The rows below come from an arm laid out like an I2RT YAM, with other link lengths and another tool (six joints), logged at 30 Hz.
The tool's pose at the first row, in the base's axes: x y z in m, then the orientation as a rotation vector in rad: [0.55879, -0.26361, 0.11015, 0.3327, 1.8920, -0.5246]
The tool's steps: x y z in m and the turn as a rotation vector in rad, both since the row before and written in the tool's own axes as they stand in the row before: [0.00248, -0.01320, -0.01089, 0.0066, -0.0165, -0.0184]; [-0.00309, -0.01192, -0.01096, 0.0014, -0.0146, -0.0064]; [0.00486, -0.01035, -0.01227, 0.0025, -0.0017, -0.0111]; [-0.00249, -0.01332, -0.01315, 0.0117, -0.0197, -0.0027]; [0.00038, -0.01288, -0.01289, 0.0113, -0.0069, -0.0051]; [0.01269, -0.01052, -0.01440, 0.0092, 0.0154, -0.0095]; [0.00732, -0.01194, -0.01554, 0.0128, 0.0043, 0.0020]
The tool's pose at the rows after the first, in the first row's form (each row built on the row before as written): [0.54298, -0.26954, 0.11387, 0.3147, 1.8793, -0.5445]; [0.52973, -0.27406, 0.12258, 0.3050, 1.8665, -0.5511]; [0.51325, -0.27694, 0.12381, 0.2959, 1.8670, -0.5611]; [0.49734, -0.28144, 0.13293, 0.2946, 1.8459, -0.5750]; [0.48069, -0.28570, 0.13900, 0.2952, 1.8378, -0.5895]; [0.45968, -0.28801, 0.13331, 0.2980, 1.8526, -0.6039]; [0.43888, -0.29025, 0.13365, 0.3098, 1.8530, -0.6144]
